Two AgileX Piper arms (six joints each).
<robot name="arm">
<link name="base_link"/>
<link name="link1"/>
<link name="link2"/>
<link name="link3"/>
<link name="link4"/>
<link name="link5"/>
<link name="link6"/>
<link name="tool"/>
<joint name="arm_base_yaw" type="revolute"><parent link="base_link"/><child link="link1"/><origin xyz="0 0 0.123" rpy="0 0 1.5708"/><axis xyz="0 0 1"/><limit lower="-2.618" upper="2.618"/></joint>
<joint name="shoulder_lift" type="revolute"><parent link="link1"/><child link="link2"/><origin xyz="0 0 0" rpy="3.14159 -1.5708 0"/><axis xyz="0 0 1"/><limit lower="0" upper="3.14"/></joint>
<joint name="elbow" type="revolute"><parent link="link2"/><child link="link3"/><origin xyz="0.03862 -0.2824 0" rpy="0 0 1.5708"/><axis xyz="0 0 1"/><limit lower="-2.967" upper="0"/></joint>
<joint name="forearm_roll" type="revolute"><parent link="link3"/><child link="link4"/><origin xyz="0.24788 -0.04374 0" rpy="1.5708 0 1.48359"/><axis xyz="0 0 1"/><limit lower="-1.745" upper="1.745"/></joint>
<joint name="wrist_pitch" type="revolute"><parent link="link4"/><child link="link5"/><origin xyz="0 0 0" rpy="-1.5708 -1.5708 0"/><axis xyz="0 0 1"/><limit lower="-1.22" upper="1.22"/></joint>
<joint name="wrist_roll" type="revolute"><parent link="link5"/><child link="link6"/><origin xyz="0.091 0 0" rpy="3.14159 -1.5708 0"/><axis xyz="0 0 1"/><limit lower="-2.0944" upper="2.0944"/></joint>
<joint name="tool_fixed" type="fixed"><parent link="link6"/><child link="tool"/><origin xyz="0 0 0" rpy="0 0 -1.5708"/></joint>
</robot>
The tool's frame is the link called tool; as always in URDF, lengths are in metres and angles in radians.
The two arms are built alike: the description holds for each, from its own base.
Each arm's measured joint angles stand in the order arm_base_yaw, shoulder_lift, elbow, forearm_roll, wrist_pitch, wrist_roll.
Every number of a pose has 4 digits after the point. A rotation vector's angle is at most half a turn.
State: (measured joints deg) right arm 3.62 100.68 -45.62 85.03 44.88 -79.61; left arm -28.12 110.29 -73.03 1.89 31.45 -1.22
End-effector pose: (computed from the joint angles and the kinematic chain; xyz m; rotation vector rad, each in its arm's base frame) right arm 0.3006 0.0831 0.1622 -0.3150 2.3944 1.0282; left arm 0.3520 -0.1863 0.1777 0.6569 2.6075 -0.1281
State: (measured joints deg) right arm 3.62 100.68 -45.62 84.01 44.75 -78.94; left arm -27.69 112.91 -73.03 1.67 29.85 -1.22
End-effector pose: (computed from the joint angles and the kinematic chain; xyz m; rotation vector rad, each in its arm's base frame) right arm 0.2998 0.0828 0.1614 -0.3215 2.4067 1.0231; left arm 0.3571 -0.1859 0.1604 0.6487 2.6280 -0.1250
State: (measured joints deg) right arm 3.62 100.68 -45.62 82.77 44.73 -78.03; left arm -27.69 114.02 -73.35 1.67 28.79 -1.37
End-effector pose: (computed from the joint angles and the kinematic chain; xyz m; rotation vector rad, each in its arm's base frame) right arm 0.2988 0.0826 0.1605 -0.3284 2.4216 1.0202; left arm 0.3601 -0.1875 0.1548 0.6446 2.6244 -0.1277
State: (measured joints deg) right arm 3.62 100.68 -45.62 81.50 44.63 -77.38; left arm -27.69 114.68 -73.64 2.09 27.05 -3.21
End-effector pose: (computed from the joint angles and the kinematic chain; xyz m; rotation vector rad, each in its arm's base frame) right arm 0.2978 0.0822 0.1595 -0.3406 2.4352 1.0130; left arm 0.3636 -0.1891 0.1526 0.6053 2.6100 -0.1393
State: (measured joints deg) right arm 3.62 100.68 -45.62 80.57 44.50 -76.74; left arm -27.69 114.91 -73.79 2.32 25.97 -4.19
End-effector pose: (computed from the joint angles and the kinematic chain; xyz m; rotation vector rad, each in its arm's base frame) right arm 0.2972 0.0818 0.1587 -0.3457 2.4465 1.0076; left arm 0.3656 -0.1901 0.1524 0.5838 2.5975 -0.1474
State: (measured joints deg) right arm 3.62 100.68 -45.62 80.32 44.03 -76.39; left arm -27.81 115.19 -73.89 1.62 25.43 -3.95
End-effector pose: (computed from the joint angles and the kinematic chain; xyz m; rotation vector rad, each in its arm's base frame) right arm 0.2974 0.0813 0.1582 -0.3398 2.4523 0.9980; left arm 0.3661 -0.1919 0.1512 0.5786 2.5939 -0.1594
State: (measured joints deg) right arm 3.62 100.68 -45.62 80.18 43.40 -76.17; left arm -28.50 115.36 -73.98 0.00 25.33 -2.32
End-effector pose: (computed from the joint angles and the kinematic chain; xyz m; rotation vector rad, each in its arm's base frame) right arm 0.2979 0.0806 0.1577 -0.3331 2.4569 0.9848; left arm 0.3637 -0.1975 0.1505 0.6024 2.5909 -0.1781
